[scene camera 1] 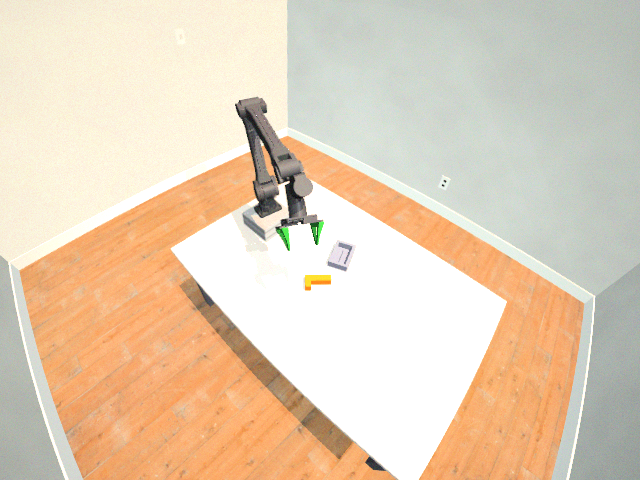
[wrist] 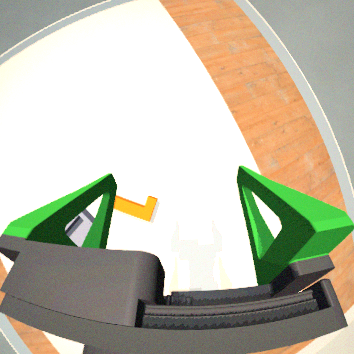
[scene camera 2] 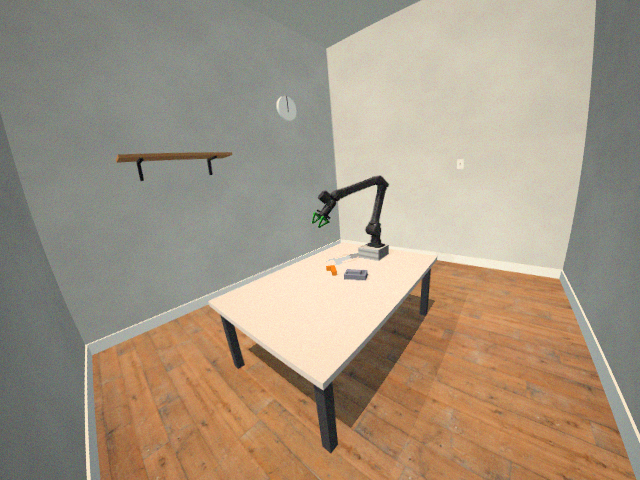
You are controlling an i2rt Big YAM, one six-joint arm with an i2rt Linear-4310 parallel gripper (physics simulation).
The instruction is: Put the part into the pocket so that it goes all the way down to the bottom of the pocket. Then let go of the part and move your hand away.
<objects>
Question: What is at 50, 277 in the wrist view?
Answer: My gripper.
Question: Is my gripper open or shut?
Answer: Open.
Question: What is my gripper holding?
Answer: Nothing.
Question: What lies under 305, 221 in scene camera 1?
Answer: My gripper.
</objects>
